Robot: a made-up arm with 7 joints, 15 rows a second.
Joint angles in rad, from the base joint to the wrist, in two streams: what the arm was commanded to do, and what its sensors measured. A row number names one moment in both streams.
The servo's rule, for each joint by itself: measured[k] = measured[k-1] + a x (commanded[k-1-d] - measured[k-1]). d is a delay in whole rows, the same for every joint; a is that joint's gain. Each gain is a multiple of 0.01, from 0.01 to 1. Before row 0 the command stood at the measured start. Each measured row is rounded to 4 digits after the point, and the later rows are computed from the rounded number. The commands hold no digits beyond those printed.
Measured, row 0: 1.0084, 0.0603, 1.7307, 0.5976, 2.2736, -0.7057, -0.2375
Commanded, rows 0 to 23: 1.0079, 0.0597, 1.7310, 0.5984, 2.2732, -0.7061, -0.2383; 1.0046, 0.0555, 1.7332, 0.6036, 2.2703, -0.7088, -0.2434; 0.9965, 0.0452, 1.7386, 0.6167, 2.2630, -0.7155, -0.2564; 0.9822, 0.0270, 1.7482, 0.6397, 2.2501, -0.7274, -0.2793; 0.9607, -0.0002, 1.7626, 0.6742, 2.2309, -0.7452, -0.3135; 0.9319, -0.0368, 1.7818, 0.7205, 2.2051, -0.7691, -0.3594; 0.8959, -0.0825, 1.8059, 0.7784, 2.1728, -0.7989, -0.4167; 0.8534, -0.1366, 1.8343, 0.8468, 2.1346, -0.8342, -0.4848; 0.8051, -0.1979, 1.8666, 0.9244, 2.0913, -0.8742, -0.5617; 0.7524, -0.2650, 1.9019, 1.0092, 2.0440, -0.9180, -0.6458; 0.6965, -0.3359, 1.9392, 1.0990, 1.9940, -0.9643, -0.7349; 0.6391, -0.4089, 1.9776, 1.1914, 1.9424, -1.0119, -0.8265; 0.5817, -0.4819, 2.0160, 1.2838, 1.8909, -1.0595, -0.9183; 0.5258, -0.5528, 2.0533, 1.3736, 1.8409, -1.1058, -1.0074; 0.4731, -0.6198, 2.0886, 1.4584, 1.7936, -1.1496, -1.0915; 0.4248, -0.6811, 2.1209, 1.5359, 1.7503, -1.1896, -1.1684; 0.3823, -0.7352, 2.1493, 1.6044, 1.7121, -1.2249, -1.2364; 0.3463, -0.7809, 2.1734, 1.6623, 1.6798, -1.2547, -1.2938; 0.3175, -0.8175, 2.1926, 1.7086, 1.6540, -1.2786, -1.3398; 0.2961, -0.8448, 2.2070, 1.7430, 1.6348, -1.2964, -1.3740; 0.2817, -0.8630, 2.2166, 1.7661, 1.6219, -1.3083, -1.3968; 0.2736, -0.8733, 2.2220, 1.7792, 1.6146, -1.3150, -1.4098; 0.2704, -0.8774, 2.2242, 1.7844, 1.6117, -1.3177, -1.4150; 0.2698, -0.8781, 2.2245, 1.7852, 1.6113, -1.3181, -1.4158
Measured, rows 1 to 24: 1.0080, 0.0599, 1.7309, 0.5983, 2.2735, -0.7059, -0.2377; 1.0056, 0.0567, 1.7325, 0.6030, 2.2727, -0.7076, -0.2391; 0.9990, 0.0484, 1.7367, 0.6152, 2.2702, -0.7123, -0.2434; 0.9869, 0.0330, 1.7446, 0.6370, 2.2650, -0.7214, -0.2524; 0.9680, 0.0091, 1.7570, 0.6701, 2.2561, -0.7357, -0.2677; 0.9420, -0.0239, 1.7741, 0.7150, 2.2428, -0.7557, -0.2906; 0.9088, -0.0661, 1.7960, 0.7714, 2.2246, -0.7816, -0.3221; 0.8689, -0.1169, 1.8224, 0.8385, 2.2012, -0.8132, -0.3628; 0.8230, -0.1752, 1.8529, 0.9150, 2.1726, -0.8498, -0.4125; 0.7722, -0.2399, 1.8867, 0.9988, 2.1392, -0.8907, -0.4708; 0.7177, -0.3090, 1.9229, 1.0880, 2.1014, -0.9349, -0.5368; 0.6611, -0.3809, 1.9606, 1.1800, 2.0601, -0.9811, -0.6092; 0.6039, -0.4536, 1.9988, 1.2724, 2.0161, -1.0281, -0.6865; 0.5477, -0.5250, 2.0364, 1.3625, 1.9705, -1.0747, -0.7667; 0.4940, -0.5933, 2.0724, 1.4479, 1.9245, -1.1196, -0.8479; 0.4442, -0.6565, 2.1059, 1.5262, 1.8792, -1.1616, -0.9280; 0.3996, -0.7132, 2.1358, 1.5958, 1.8358, -1.1996, -1.0051; 0.3612, -0.7619, 2.1617, 1.6550, 1.7952, -1.2327, -1.0773; 0.3297, -0.8019, 2.1830, 1.7027, 1.7585, -1.2602, -1.1429; 0.3055, -0.8328, 2.1996, 1.7386, 1.7263, -1.2819, -1.2007; 0.2884, -0.8545, 2.2113, 1.7631, 1.6992, -1.2977, -1.2497; 0.2777, -0.8680, 2.2187, 1.7774, 1.6772, -1.3081, -1.2897; 0.2724, -0.8748, 2.2225, 1.7836, 1.6602, -1.3139, -1.3210; 0.2705, -0.8772, 2.2239, 1.7850, 1.6475, -1.3164, -1.3447
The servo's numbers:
d 0
a 0.72 0.72 0.69 0.89 0.26 0.60 0.25

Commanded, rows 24 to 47: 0.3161, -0.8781, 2.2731, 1.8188, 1.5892, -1.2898, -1.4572; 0.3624, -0.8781, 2.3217, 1.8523, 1.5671, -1.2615, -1.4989; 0.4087, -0.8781, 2.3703, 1.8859, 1.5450, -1.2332, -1.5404; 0.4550, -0.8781, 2.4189, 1.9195, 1.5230, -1.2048, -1.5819; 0.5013, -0.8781, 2.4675, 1.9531, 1.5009, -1.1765, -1.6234; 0.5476, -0.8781, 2.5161, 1.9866, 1.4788, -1.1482, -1.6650; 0.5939, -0.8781, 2.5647, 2.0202, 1.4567, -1.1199, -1.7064; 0.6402, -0.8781, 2.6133, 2.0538, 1.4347, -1.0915, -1.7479; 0.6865, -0.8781, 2.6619, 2.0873, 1.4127, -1.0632, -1.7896; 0.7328, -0.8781, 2.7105, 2.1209, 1.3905, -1.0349, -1.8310; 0.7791, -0.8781, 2.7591, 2.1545, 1.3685, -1.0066, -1.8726; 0.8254, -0.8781, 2.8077, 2.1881, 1.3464, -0.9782, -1.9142; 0.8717, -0.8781, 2.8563, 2.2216, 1.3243, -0.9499, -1.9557; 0.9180, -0.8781, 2.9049, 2.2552, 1.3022, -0.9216, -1.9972; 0.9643, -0.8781, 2.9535, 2.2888, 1.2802, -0.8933, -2.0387; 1.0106, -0.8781, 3.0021, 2.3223, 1.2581, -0.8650, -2.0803; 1.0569, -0.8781, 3.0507, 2.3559, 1.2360, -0.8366, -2.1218; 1.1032, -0.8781, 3.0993, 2.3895, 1.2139, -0.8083, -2.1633; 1.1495, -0.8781, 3.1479, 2.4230, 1.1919, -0.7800, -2.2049; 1.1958, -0.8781, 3.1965, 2.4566, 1.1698, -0.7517, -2.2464; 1.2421, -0.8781, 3.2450, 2.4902, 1.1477, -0.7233, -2.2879; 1.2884, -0.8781, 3.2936, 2.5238, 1.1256, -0.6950, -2.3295; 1.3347, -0.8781, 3.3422, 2.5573, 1.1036, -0.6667, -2.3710; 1.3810, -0.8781, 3.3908, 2.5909, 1.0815, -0.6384, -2.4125
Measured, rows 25 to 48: 0.3033, -0.8778, 2.2578, 1.8151, 1.6323, -1.3004, -1.3728; 0.3459, -0.8780, 2.3019, 1.8482, 1.6153, -1.2771, -1.4043; 0.3911, -0.8781, 2.3491, 1.8818, 1.5970, -1.2508, -1.4383; 0.4371, -0.8781, 2.3973, 1.9154, 1.5778, -1.2232, -1.4742; 0.4833, -0.8781, 2.4457, 1.9490, 1.5578, -1.1952, -1.5115; 0.5296, -0.8781, 2.4943, 1.9825, 1.5373, -1.1670, -1.5499; 0.5759, -0.8781, 2.5429, 2.0161, 1.5163, -1.1387, -1.5890; 0.6222, -0.8781, 2.5915, 2.0497, 1.4951, -1.1104, -1.6287; 0.6685, -0.8781, 2.6401, 2.0832, 1.4737, -1.0821, -1.6689; 0.7148, -0.8781, 2.6887, 2.1168, 1.4521, -1.0538, -1.7094; 0.7611, -0.8781, 2.7373, 2.1504, 1.4304, -1.0255, -1.7502; 0.8074, -0.8781, 2.7859, 2.1840, 1.4086, -0.9971, -1.7912; 0.8537, -0.8781, 2.8345, 2.2175, 1.3867, -0.9688, -1.8323; 0.9000, -0.8781, 2.8831, 2.2511, 1.3647, -0.9405, -1.8735; 0.9463, -0.8781, 2.9317, 2.2847, 1.3427, -0.9122, -1.9148; 0.9926, -0.8781, 2.9803, 2.3182, 1.3207, -0.8839, -1.9562; 1.0389, -0.8781, 3.0289, 2.3518, 1.2987, -0.8555, -1.9976; 1.0852, -0.8781, 3.0775, 2.3854, 1.2767, -0.8272, -2.0390; 1.1315, -0.8781, 3.1261, 2.4189, 1.2547, -0.7989, -2.0805; 1.1778, -0.8781, 3.1747, 2.4525, 1.2326, -0.7706, -2.1220; 1.2241, -0.8781, 3.2232, 2.4861, 1.2105, -0.7422, -2.1635; 1.2704, -0.8781, 3.2718, 2.5197, 1.1884, -0.7139, -2.2050; 1.3167, -0.8781, 3.3204, 2.5532, 1.1664, -0.6856, -2.2465; 1.3630, -0.8781, 3.3690, 2.5868, 1.1443, -0.6573, -2.2880
